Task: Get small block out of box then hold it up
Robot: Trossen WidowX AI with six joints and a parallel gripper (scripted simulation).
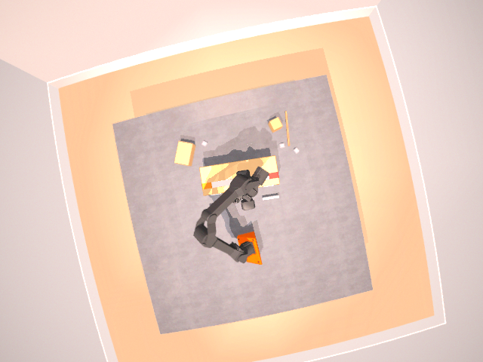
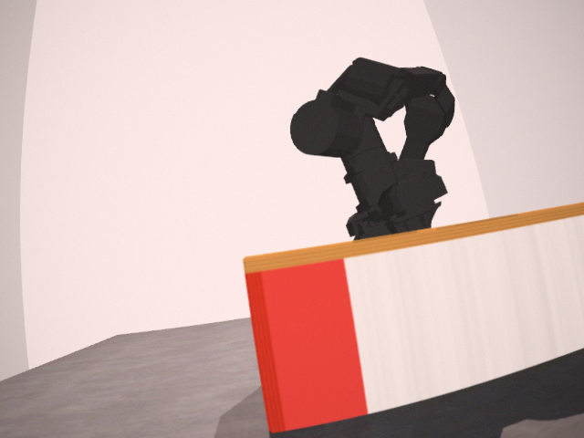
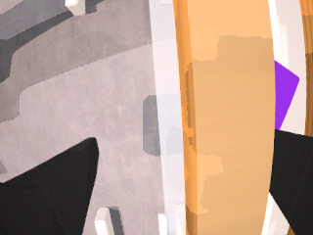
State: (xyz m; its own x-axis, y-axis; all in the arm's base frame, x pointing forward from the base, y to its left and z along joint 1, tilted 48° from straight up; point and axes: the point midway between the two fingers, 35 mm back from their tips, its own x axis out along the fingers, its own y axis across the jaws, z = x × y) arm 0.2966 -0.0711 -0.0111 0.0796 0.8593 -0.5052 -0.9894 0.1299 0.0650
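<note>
Now: the purple block 60 mm ahead of my gripper tip and 20 mm to the left of it. Also, from my gripper tip: thin orange stick (340 mm to the right, 250 mm ahead, 80 mm below); clear-fronted box (30 mm ahead, 20 mm below).
</note>
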